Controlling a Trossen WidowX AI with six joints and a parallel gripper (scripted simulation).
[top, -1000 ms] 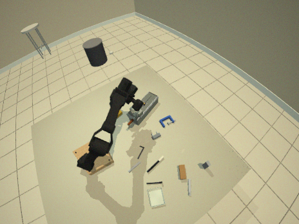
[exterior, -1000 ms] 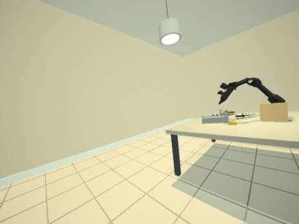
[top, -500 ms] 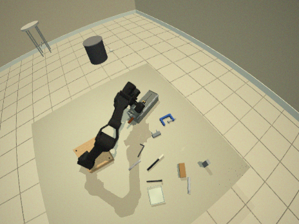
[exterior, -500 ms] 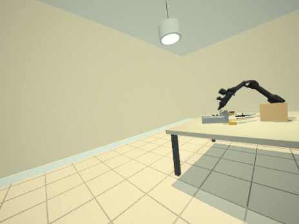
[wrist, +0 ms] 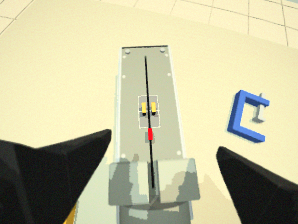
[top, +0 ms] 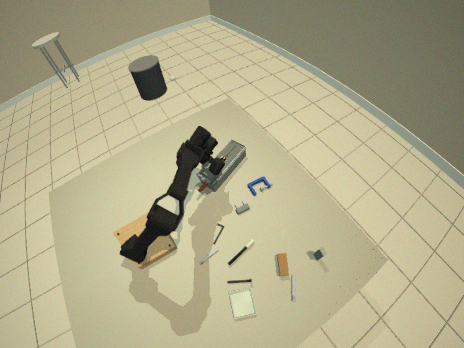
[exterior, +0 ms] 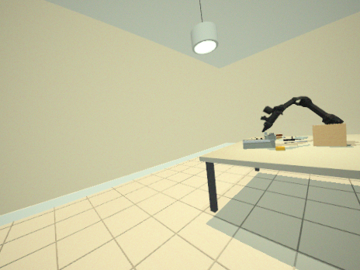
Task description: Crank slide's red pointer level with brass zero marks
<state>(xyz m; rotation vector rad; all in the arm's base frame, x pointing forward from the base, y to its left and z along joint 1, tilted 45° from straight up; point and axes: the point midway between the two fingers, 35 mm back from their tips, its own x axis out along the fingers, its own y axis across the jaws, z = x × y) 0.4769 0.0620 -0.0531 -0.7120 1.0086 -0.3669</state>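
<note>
Right now the brown crank handle is 120 mm behind my gripper tip, 50 mm to the right of it and 40 mm below it. From my gripper tip the other things lie so: red pointer: 10 mm ahead, 10 mm to the left, 60 mm below; then grey clamp: 30 mm behind, 200 mm to the right, 140 mm below; then orange block: 130 mm behind, 130 mm to the left, 130 mm below.
</note>
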